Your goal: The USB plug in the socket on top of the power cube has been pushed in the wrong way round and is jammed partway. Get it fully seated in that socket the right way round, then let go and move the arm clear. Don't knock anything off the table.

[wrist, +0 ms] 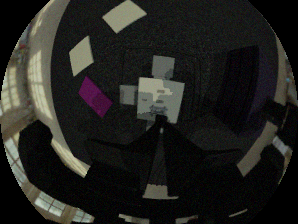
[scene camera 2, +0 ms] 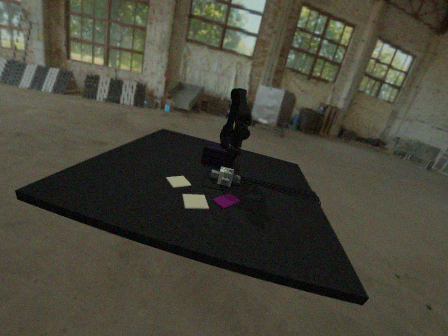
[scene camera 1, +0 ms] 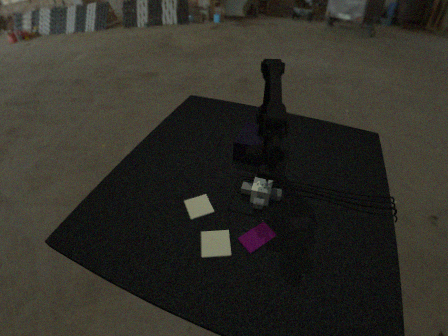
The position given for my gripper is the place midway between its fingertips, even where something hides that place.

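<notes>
You'd see my gripper [wrist: 161,124] here, and there's a magenta card [wrist: 89,91] too.
</notes>
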